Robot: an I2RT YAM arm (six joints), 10 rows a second.
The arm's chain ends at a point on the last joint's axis. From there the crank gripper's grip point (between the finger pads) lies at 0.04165 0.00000 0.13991 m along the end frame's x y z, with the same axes.
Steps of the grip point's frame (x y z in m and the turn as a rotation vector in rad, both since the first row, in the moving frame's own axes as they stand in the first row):
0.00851 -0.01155 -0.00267 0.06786 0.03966 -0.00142
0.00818 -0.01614 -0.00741 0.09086 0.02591 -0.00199
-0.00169 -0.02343 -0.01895 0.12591 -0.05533 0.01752
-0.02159 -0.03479 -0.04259 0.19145 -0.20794 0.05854
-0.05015 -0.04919 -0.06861 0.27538 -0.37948 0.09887
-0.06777 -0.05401 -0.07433 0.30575 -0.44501 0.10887
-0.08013 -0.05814 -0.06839 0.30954 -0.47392 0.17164
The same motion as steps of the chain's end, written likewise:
0.00301 -0.00206 -0.00059 0.06786 0.03966 -0.00142
0.00459 -0.00341 -0.00570 0.09086 0.02591 -0.00199
0.00594 -0.00639 -0.01997 0.12591 -0.05533 0.01752
0.00729 -0.00911 -0.04581 0.19145 -0.20794 0.05854
0.00221 -0.01137 -0.06929 0.27538 -0.37948 0.09887
-0.00662 -0.01160 -0.07273 0.30575 -0.44501 0.10887
-0.01609 -0.01556 -0.06630 0.30954 -0.47392 0.17164

